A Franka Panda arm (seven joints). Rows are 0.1 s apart.
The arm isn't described. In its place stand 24 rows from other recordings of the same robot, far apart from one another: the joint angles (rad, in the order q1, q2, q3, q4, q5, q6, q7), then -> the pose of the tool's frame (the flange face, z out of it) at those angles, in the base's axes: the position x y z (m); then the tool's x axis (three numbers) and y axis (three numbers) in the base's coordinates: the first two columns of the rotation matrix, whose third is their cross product.
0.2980, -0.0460, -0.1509, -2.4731, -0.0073, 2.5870, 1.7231 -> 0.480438 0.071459 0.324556 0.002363 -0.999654 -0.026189 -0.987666 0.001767 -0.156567
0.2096, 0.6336, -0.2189, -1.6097, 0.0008, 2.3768, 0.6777 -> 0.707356 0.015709 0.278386 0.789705 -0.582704 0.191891 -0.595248 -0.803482 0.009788
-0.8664, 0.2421, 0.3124, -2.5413, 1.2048, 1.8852, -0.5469 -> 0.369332 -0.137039 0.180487 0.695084 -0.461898 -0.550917 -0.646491 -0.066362 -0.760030
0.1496, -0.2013, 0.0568, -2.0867, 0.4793, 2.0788, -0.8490 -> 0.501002 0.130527 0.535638 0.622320 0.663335 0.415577 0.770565 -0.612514 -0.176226
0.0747, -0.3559, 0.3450, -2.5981, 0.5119, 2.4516, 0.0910 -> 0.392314 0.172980 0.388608 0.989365 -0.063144 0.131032 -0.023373 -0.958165 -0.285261
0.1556, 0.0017, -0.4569, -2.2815, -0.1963, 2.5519, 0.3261 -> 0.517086 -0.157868 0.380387 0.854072 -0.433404 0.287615 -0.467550 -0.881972 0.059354
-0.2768, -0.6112, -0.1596, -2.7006, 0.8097, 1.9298, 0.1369 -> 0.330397 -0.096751 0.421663 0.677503 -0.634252 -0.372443 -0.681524 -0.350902 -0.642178
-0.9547, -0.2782, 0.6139, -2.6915, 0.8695, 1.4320, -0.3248 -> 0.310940 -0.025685 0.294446 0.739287 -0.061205 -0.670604 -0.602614 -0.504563 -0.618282
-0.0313, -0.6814, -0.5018, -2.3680, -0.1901, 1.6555, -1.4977 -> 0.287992 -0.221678 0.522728 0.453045 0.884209 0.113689 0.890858 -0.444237 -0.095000
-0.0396, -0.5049, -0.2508, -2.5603, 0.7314, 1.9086, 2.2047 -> 0.375243 -0.063439 0.441079 -0.899587 -0.200349 -0.388077 -0.412957 0.679433 0.606495
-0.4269, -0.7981, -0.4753, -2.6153, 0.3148, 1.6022, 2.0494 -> 0.203855 -0.215525 0.466868 -0.898664 -0.169613 -0.404517 -0.373433 0.779635 0.502709
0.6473, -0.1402, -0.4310, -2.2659, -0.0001, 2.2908, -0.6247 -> 0.501848 0.106574 0.427495 0.656499 0.737798 0.157047 0.742040 -0.669079 0.041365
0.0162, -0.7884, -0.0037, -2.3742, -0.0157, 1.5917, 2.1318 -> 0.307874 0.001874 0.584542 -0.520269 -0.853965 0.007934 -0.853981 0.520168 -0.011947
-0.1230, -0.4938, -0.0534, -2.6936, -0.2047, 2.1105, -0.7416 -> 0.353628 -0.071453 0.377038 0.765239 0.622286 -0.164833 0.635391 -0.771247 0.038157
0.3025, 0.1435, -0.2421, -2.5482, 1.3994, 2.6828, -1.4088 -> 0.433523 -0.008175 0.207818 0.923171 0.096734 0.372019 0.241390 -0.899076 -0.365231
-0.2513, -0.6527, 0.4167, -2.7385, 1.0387, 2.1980, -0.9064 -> 0.354655 0.081695 0.409987 0.859121 0.275311 0.431410 0.454651 -0.797594 -0.396406
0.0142, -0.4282, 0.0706, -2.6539, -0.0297, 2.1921, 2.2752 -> 0.381852 0.030215 0.376039 -0.570900 -0.818595 0.063050 -0.820470 0.571642 -0.007349
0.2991, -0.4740, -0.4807, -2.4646, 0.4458, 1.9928, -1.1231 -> 0.406523 -0.054123 0.453115 0.682425 0.567517 0.460674 0.727266 -0.590404 -0.350009
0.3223, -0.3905, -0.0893, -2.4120, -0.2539, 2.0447, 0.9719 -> 0.421037 0.084245 0.459121 0.807927 -0.565292 0.166431 -0.584037 -0.805737 0.098434
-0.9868, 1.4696, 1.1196, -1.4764, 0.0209, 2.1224, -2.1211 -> 0.679342 -0.061411 0.117757 -0.218797 0.325229 0.919975 0.975169 0.039789 0.217857
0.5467, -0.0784, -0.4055, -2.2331, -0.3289, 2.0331, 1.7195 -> 0.497598 0.050957 0.393514 0.169451 -0.951298 0.257523 -0.983519 -0.146511 0.105943
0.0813, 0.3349, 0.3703, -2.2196, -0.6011, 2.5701, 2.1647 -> 0.493045 0.250593 0.236619 0.313070 -0.932640 0.179360 -0.931686 -0.338233 -0.132510
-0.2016, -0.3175, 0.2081, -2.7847, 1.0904, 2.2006, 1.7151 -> 0.355050 0.026821 0.291594 -0.793178 -0.409288 -0.450947 -0.604472 0.619157 0.501256
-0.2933, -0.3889, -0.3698, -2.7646, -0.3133, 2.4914, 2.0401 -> 0.307852 -0.225873 0.331888 -0.767202 -0.640987 0.023189 -0.638530 0.759843 -0.122138
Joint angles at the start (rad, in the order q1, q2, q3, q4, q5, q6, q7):
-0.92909 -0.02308 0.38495 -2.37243 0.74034 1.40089 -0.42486
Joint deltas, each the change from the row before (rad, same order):
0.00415 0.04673 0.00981 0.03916 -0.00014 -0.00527 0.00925
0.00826 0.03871 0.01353 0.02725 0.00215 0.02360 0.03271
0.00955 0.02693 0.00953 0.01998 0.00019 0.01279 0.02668
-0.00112 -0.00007 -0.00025 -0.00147 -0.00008 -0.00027 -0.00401
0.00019 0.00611 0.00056 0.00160 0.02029 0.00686 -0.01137
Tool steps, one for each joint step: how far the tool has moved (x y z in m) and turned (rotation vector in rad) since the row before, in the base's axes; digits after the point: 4 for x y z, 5 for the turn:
0.0121 -0.0003 -0.0032 0.01950 0.00480 0.01292
0.0124 0.0022 -0.0057 -0.00637 0.01860 -0.00437
0.0090 0.0035 -0.0036 -0.00341 0.01708 0.00164
-0.0006 -0.0003 -0.0004 0.00167 -0.00219 0.00042
0.0029 0.0004 -0.0008 0.01396 -0.01683 -0.01298

